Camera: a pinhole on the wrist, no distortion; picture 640 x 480 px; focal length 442.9 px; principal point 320.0 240.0 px. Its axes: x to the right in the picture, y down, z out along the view. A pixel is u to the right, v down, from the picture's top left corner.
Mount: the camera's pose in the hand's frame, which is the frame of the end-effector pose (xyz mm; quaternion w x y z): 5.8 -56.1 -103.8 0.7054 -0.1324 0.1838 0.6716
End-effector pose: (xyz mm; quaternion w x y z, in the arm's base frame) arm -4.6 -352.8 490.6 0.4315 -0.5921 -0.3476 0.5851
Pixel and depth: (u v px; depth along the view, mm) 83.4 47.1 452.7
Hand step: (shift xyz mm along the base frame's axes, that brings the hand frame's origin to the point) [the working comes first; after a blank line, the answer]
In the camera's frame: -241.8 -197.2 452.7

-368.1 288.3 13.7
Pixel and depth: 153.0 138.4 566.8
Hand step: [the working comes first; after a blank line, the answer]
In the camera's frame: -213.7 -130.0 566.8

-473.1 215.6 -31.1
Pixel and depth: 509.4 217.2 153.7
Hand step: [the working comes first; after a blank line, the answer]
In the camera's frame: 65.7 -7.9 153.7

-9.3 -0.3 -74.3
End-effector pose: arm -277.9 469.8 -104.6 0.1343 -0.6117 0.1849 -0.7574
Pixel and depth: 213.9 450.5 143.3
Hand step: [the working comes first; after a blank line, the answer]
In the camera's frame: -34.3 68.1 143.3

54.4 35.4 -27.9
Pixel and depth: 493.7 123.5 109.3
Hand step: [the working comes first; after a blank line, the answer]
In the camera's frame: 42.9 -28.8 109.3

-35.8 -41.2 21.9
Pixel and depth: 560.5 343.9 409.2
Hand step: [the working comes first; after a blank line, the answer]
In the camera's frame: 222.2 96.0 409.2

171.2 -291.5 -157.5
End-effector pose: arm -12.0 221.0 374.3 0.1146 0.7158 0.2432 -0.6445
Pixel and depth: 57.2 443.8 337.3
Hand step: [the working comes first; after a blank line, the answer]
In the camera's frame: -200.1 155.2 337.3

-302.5 -98.3 94.3
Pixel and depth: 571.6 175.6 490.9
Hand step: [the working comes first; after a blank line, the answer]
In the camera's frame: 278.9 -71.4 490.9

23.7 -420.1 -213.0
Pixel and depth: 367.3 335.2 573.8
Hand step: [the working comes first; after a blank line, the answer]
In the camera's frame: 61.3 123.3 573.8

-216.3 -419.4 -27.2
